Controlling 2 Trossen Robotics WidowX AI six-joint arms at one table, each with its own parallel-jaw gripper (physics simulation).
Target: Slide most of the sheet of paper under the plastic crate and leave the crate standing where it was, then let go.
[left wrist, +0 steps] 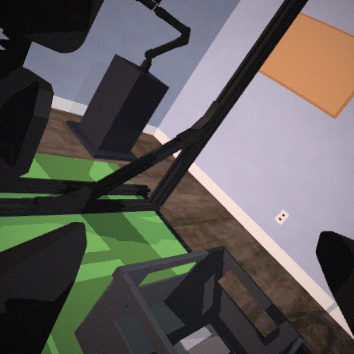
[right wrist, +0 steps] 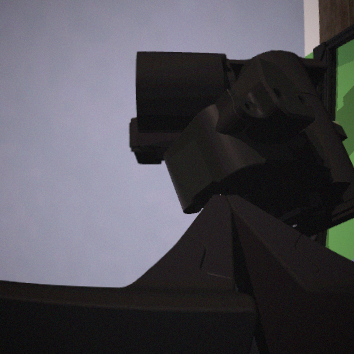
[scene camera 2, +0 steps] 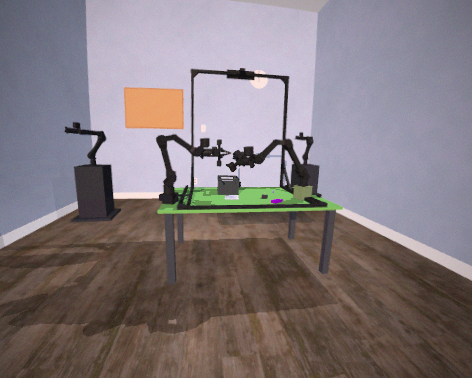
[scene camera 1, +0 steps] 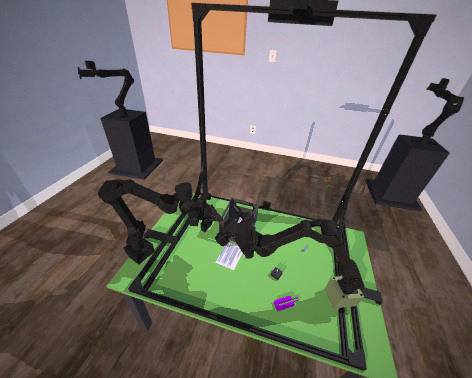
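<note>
The white sheet of paper with blue-grey stripes (scene camera 1: 230,256) (scene camera 2: 231,197) lies flat in front of the crate; its far edge is hidden in scene camera 1, so I cannot tell how much is under the crate. The dark grey plastic crate (scene camera 1: 236,209) (scene camera 2: 228,187) (left wrist: 107,312) stands upright near the back edge, with something pale inside. My left gripper (scene camera 1: 225,233) (scene camera 2: 231,160) (left wrist: 203,238) is open and empty, raised above the crate and paper. My right gripper (scene camera 1: 220,219) (scene camera 2: 230,153) (right wrist: 223,206) is shut and empty, high up close to the left gripper.
On the green table (scene camera 1: 200,275) are a small dark box (scene camera 1: 276,272), a purple object with prongs (scene camera 1: 285,303) (scene camera 2: 276,201), a small bluish item (scene camera 1: 304,248) and an olive box (scene camera 1: 343,294) (scene camera 2: 302,192) by the left arm's base. Black frame posts (scene camera 1: 201,100) rise behind.
</note>
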